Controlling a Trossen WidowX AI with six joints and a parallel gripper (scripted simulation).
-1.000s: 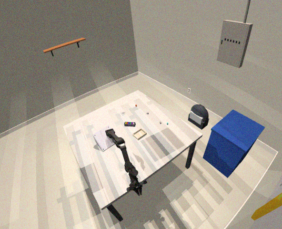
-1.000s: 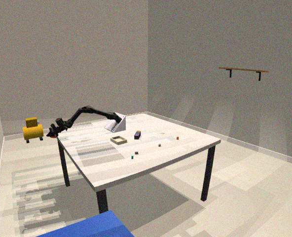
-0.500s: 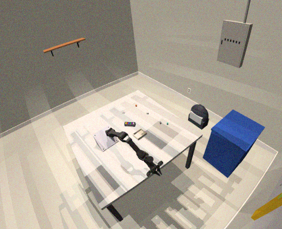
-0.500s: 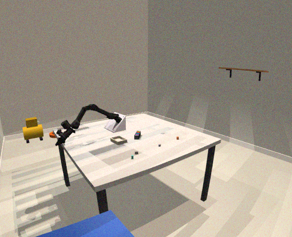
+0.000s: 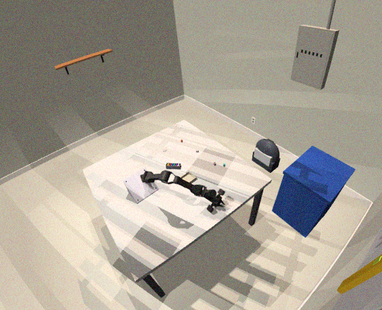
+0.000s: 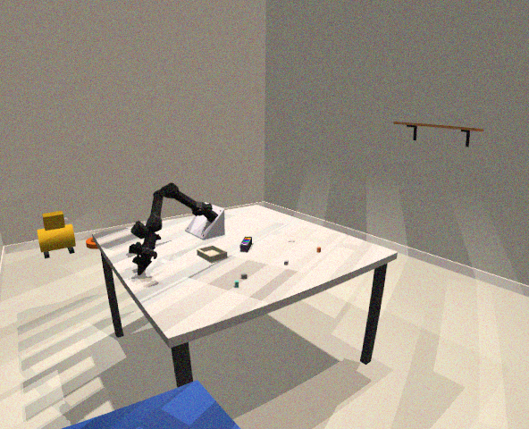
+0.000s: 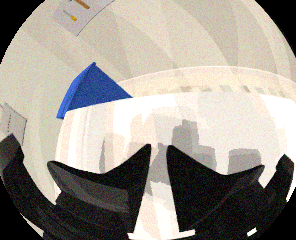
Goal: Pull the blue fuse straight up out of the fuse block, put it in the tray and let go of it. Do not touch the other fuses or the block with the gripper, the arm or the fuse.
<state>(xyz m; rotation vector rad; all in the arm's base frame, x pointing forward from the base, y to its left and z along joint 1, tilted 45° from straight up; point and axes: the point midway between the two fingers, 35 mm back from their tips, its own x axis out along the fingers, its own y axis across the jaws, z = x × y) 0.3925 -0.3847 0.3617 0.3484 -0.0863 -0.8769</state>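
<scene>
My gripper tip is 12 cm past the blue fuse, 61 cm to the right of it and 1 cm below it. The rest, counted from my gripper tip: tray: 9 cm behind, 40 cm to the left, 1 cm below.
</scene>
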